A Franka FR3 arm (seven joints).
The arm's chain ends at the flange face. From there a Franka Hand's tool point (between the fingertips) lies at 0.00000 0.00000 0.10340 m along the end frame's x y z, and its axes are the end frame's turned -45 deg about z.
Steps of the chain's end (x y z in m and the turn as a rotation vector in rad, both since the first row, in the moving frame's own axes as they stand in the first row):
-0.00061, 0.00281, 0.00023, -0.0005, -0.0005, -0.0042
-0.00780, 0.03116, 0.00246, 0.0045, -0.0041, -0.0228
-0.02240, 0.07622, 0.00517, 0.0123, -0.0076, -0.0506
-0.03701, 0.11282, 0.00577, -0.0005, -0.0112, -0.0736
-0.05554, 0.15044, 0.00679, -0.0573, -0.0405, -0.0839
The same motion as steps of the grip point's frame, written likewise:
-0.00249, 0.00156, 0.00023, 0.0000, -0.0007, -0.0042
-0.02753, 0.01589, 0.00246, 0.0061, 0.0003, -0.0228
-0.06943, 0.03659, 0.00516, 0.0141, 0.0033, -0.0506
-0.10683, 0.05286, 0.00576, 0.0076, -0.0083, -0.0736
-0.15273, 0.06863, 0.00654, -0.0119, -0.0692, -0.0839

